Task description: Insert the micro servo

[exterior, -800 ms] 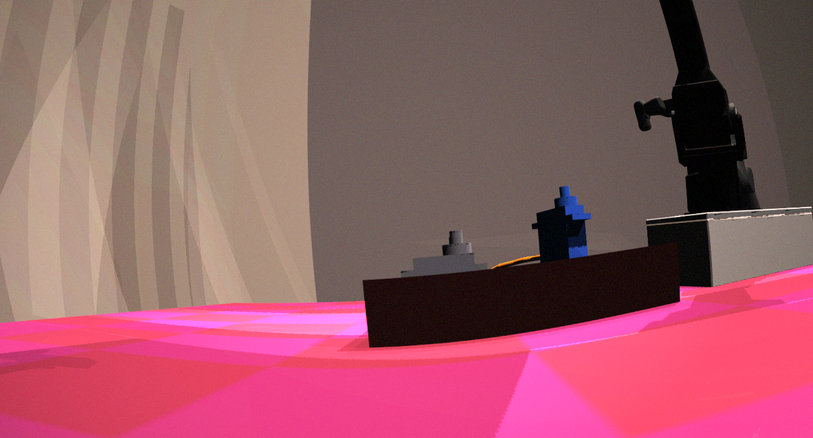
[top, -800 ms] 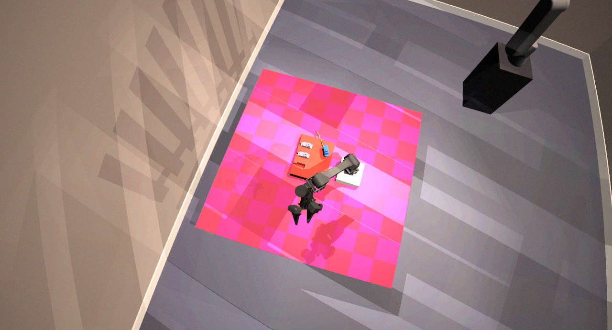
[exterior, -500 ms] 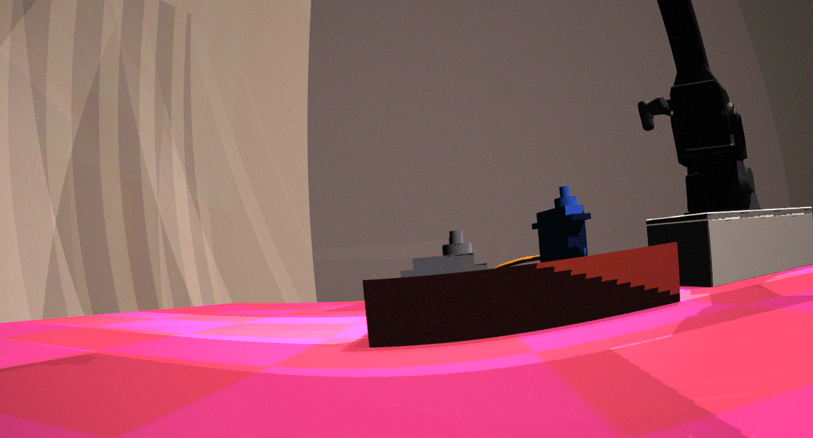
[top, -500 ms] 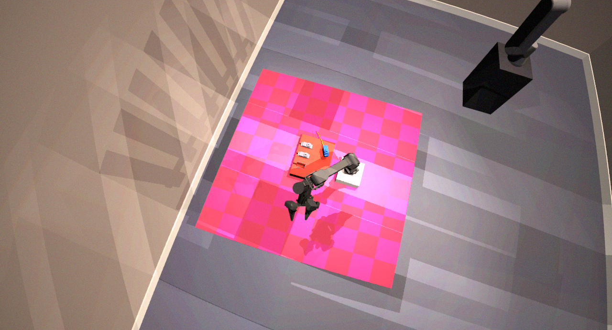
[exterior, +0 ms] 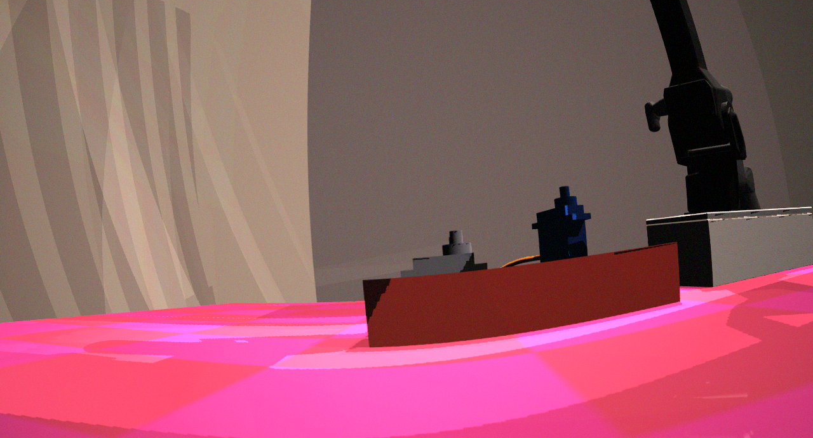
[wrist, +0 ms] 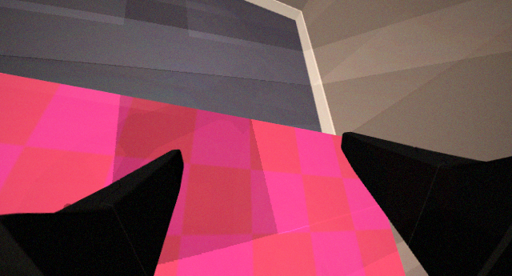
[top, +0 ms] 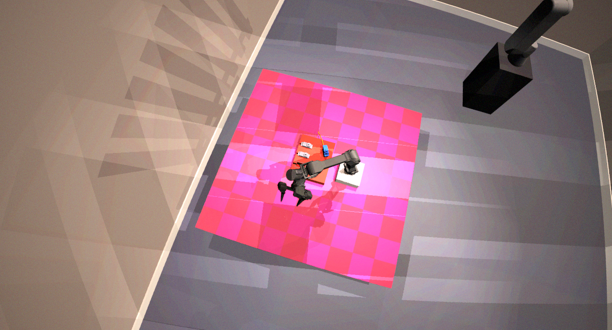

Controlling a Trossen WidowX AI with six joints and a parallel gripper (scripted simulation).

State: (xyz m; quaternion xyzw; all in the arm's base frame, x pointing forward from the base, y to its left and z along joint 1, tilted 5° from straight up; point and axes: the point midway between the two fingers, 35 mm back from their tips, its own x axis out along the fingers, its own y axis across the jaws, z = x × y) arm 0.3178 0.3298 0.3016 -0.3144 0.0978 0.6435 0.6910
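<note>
Right now the red deck is 400 mm to the right of my gripper tip, 320 mm below it and 100 mm behind it.
</note>
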